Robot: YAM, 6 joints.
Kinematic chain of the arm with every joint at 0, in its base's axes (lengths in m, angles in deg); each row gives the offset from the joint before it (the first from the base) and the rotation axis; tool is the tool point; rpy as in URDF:
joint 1: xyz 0 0 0.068 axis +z
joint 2: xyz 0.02 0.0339 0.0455 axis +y
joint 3: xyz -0.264 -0.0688 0 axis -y
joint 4: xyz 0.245 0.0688 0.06 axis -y
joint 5: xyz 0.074 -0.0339 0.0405 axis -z
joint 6: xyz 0.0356 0 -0.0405 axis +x
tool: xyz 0 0 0 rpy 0 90 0
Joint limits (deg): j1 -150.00..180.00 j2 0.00..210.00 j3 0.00..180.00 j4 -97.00..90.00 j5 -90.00..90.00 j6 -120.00..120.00
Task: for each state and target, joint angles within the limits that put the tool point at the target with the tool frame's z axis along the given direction. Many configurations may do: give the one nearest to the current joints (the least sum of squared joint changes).
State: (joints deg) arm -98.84 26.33 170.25 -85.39 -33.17 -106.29
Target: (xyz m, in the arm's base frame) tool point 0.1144 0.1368 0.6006 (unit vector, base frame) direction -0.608 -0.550 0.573
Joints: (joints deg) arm -131.02 49.12 152.49 -68.22 5.61 -106.29
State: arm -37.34 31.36 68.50 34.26 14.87 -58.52
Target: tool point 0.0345 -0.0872 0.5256 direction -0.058 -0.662 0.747
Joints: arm -60.12 42.45 64.49 31.84 22.35 -58.52
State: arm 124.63 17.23 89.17 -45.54 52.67 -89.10
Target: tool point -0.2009 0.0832 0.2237 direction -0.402 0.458 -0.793
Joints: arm 160.28 64.84 42.16 -33.42 17.18 -89.10
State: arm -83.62 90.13 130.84 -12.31 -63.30 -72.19
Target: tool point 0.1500 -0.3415 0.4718 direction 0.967 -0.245 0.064
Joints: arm -70.85 94.57 100.33 0.89 -56.45 -72.19
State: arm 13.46 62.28 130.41 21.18 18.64 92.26
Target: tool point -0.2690 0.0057 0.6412 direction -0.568 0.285 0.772
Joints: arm 1.02 46.68 132.98 39.79 -17.17 92.26
